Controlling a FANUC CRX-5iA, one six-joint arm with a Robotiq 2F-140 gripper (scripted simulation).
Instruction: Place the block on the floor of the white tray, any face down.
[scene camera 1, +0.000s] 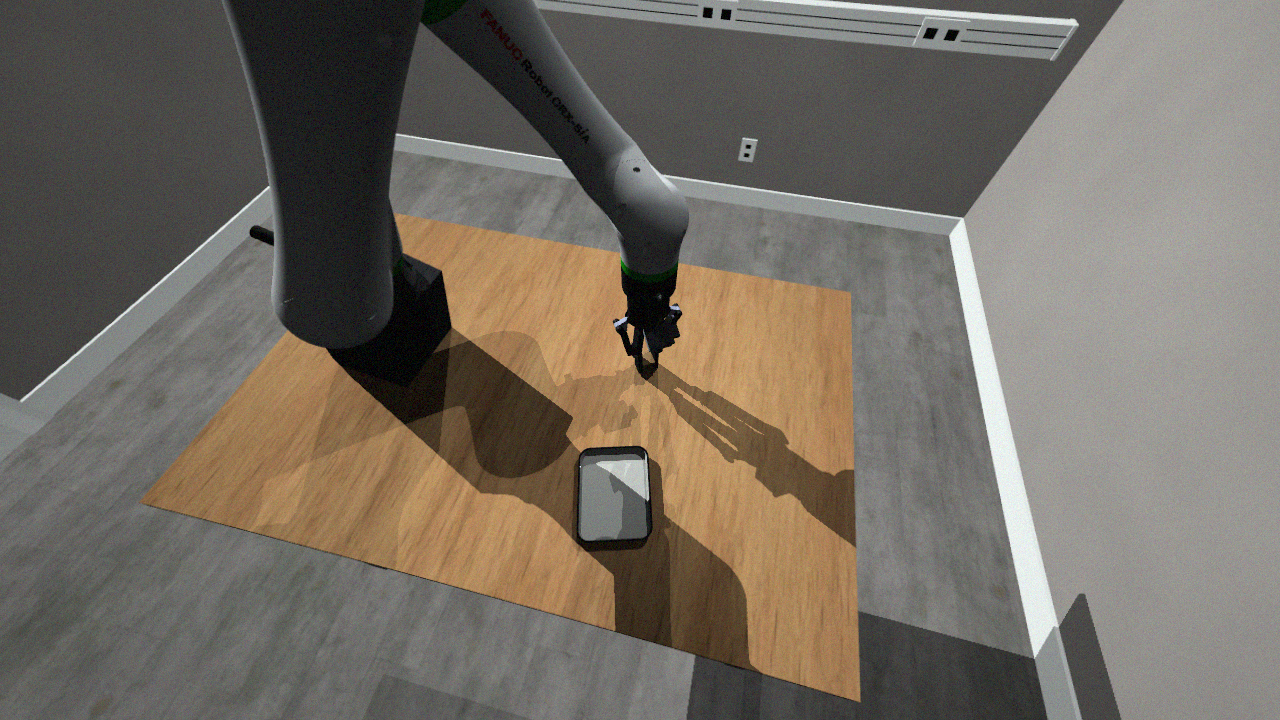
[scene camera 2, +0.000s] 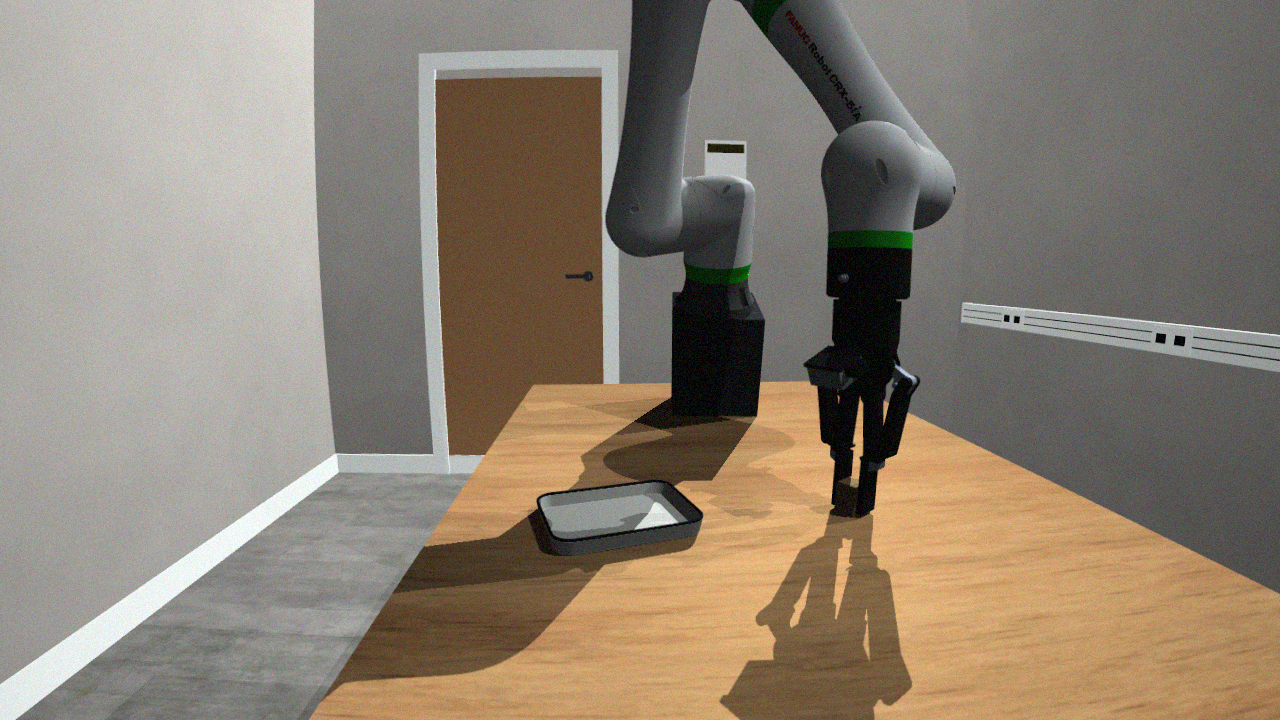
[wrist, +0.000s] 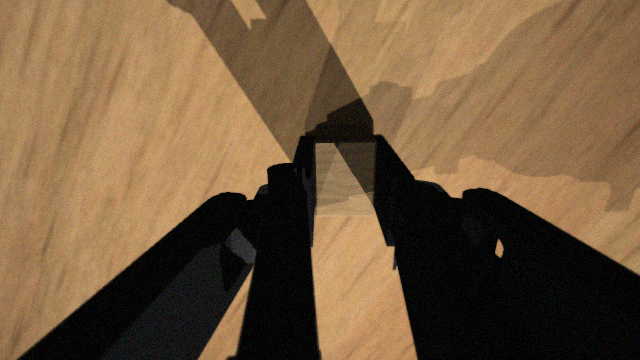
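There's a wooden block (scene camera 2: 846, 495) here, and the wrist view has the block too (wrist: 344, 154). You'd also see a white tray (scene camera 1: 614, 498), though in the wrist view the tray is out of frame. As for my gripper, it's at (scene camera 2: 852, 506), at (scene camera 1: 646, 365) and at (wrist: 340, 159).
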